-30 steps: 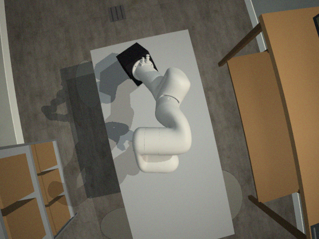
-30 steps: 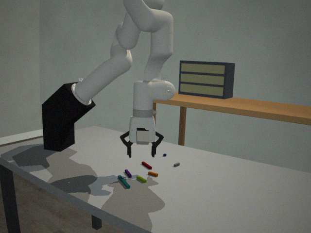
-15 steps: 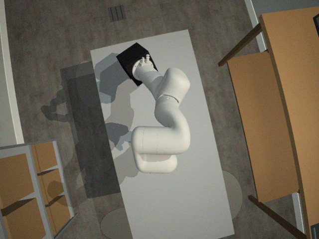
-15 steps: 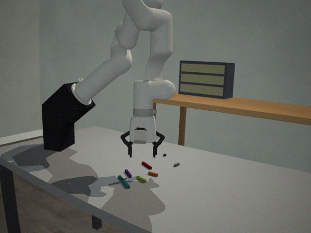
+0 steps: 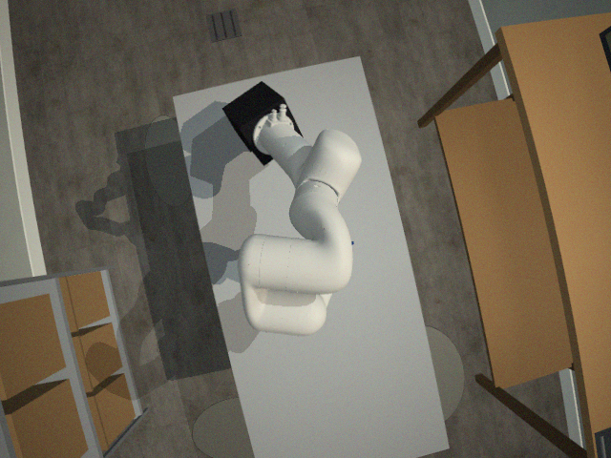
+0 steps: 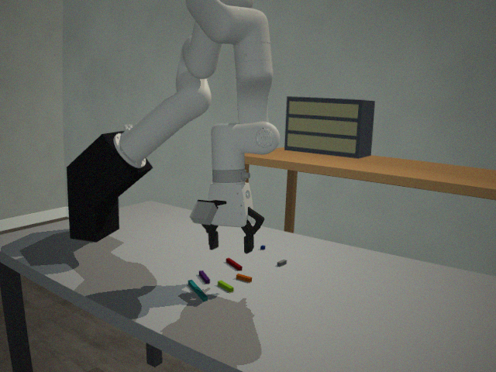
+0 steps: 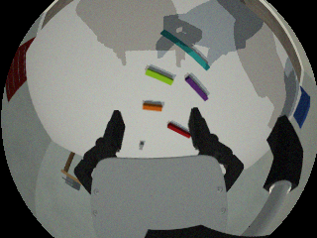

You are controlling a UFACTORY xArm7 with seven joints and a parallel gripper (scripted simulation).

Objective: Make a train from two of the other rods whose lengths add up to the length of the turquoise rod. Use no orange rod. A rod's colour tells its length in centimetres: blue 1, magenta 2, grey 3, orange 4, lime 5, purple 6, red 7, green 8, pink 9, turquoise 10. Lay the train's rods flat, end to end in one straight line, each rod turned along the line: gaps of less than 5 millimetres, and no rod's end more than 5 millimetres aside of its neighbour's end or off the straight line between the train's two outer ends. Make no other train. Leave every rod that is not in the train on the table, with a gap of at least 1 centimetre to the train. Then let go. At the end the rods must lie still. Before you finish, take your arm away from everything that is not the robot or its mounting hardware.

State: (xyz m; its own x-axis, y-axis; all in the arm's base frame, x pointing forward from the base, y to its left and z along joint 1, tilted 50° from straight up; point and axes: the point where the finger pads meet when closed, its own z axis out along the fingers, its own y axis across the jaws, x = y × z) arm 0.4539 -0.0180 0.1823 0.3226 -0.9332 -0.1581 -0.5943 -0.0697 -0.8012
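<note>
The grey rod lies 4 cm behind my hand, 19 cm to the left of it and 9 cm below it. Also, from my hand: purple rod (6 cm behind, 4 cm to the right, 9 cm below); then orange rod (1 cm behind, 5 cm to the left, 9 cm below); then lime rod (1 cm ahead, 2 cm to the right, 9 cm below).
</note>
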